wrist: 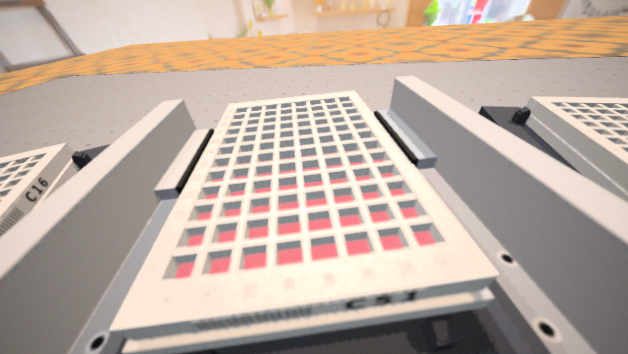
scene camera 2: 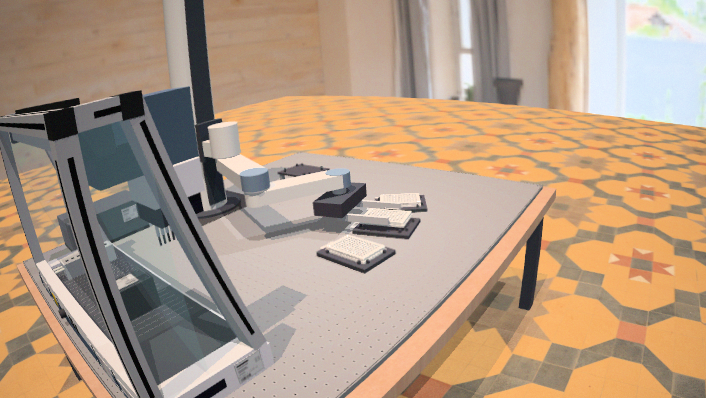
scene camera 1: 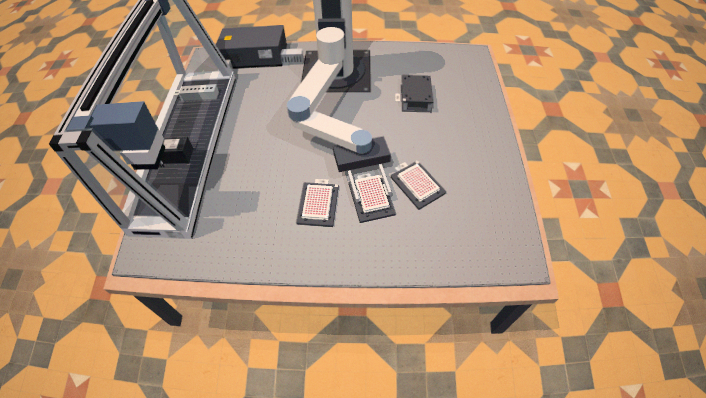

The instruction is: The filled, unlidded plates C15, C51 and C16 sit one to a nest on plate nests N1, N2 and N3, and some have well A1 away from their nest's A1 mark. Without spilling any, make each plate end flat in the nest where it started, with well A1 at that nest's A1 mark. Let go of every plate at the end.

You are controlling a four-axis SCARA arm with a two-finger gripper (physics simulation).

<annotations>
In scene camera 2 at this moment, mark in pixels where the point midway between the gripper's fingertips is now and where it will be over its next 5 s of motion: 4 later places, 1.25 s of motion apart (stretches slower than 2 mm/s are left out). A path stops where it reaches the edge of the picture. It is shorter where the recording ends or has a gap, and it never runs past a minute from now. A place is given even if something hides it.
My gripper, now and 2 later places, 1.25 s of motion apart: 394, 213; 395, 217; 392, 177
</annotations>
